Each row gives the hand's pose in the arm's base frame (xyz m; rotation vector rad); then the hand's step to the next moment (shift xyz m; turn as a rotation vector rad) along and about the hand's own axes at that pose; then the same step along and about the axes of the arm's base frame.
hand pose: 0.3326 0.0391 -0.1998 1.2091 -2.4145 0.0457
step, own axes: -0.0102 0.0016 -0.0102 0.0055 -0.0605 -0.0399
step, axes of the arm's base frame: 0.0078 0.0109 0.0054 0.0583 -0.0328 0.0284
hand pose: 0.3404 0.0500 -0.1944 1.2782 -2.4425 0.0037
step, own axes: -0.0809 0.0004 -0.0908 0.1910 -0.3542 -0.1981
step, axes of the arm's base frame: 0.0712 0.0802 0.0572 0.2483 -0.3236 0.1865
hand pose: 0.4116 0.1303 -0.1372 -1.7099 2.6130 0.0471
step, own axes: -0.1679 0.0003 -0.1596 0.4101 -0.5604 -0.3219
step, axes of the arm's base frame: 0.0671 0.1482 0.1649 0.3497 -0.6112 0.3001
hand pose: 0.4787 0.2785 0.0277 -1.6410 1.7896 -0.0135
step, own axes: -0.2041 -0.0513 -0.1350 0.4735 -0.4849 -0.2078
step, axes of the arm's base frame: -0.0307 0.1104 0.2222 0.3426 -0.6023 0.1498
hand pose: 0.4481 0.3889 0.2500 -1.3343 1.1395 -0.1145
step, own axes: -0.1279 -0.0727 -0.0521 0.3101 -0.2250 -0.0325
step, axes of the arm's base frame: -0.0620 0.0239 0.1412 0.2483 -0.2935 0.0057
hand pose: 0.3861 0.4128 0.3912 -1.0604 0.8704 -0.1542
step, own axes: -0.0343 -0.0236 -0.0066 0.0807 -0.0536 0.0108
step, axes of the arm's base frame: -0.0208 0.0006 0.0367 0.0765 -0.0604 0.0013
